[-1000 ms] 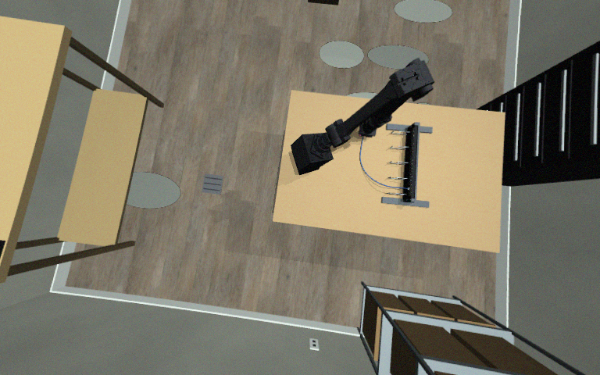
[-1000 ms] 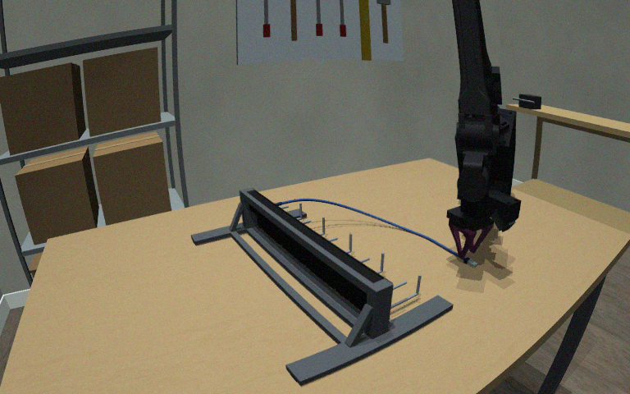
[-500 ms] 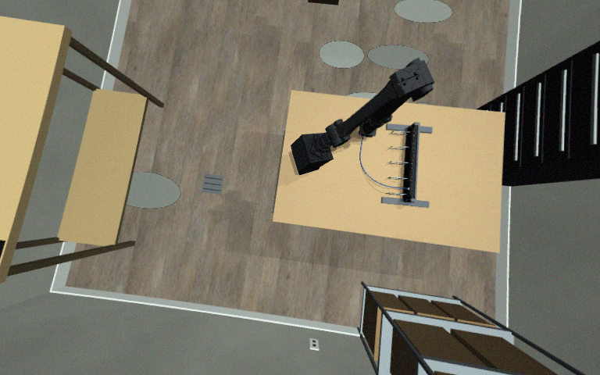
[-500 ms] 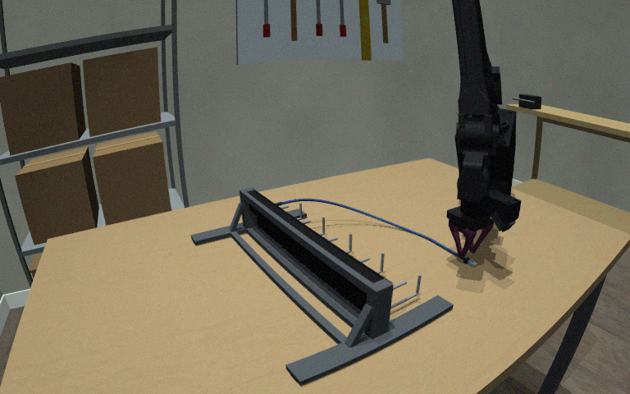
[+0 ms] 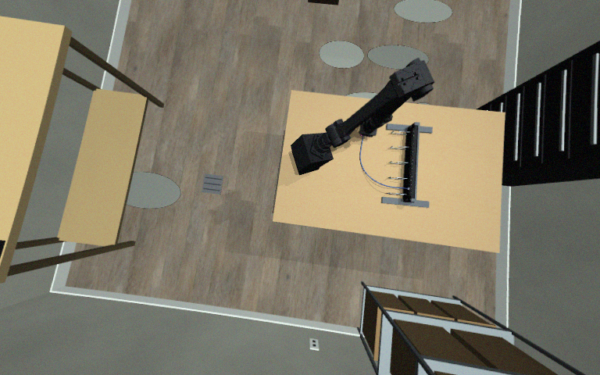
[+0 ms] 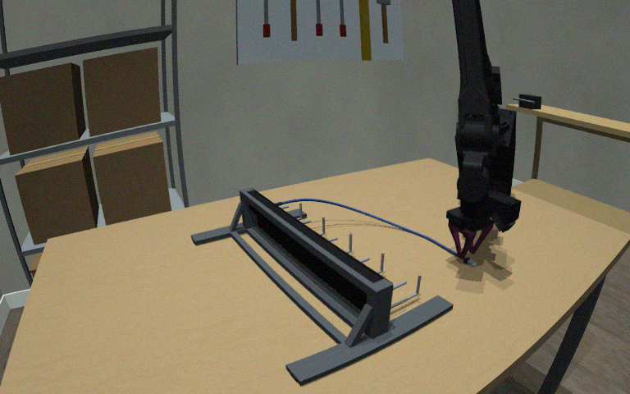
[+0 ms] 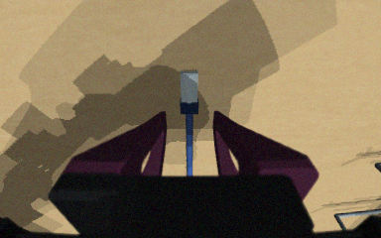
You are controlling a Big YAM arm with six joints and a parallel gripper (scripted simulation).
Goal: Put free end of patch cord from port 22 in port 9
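My gripper is now 20 mm to the right of the grey plug and 20 mm above it.
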